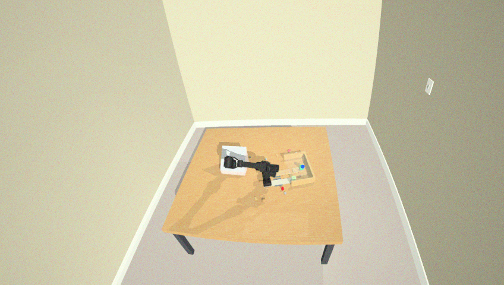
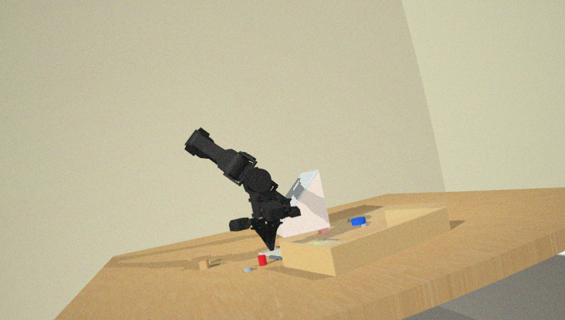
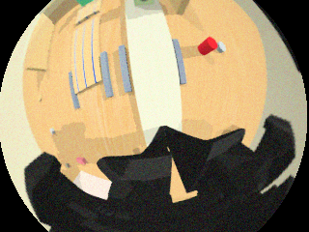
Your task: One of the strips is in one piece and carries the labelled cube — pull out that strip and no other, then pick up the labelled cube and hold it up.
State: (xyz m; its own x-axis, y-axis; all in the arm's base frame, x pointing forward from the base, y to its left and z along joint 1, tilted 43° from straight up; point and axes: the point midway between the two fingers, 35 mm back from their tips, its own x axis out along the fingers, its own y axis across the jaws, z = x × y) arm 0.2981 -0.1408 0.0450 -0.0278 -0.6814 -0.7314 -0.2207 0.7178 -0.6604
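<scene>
My gripper tip is 21 cm short of the light green labelled cube, 5 cm to the right of it and 2 cm below it. From my gripper tip the other things lie so: tan cube 18 cm to the right; blue disc 28 cm ahead, 13 cm to the left, 6 cm above; red cylinder 12 cm ahead, 5 cm to the right, 1 cm above.
</scene>
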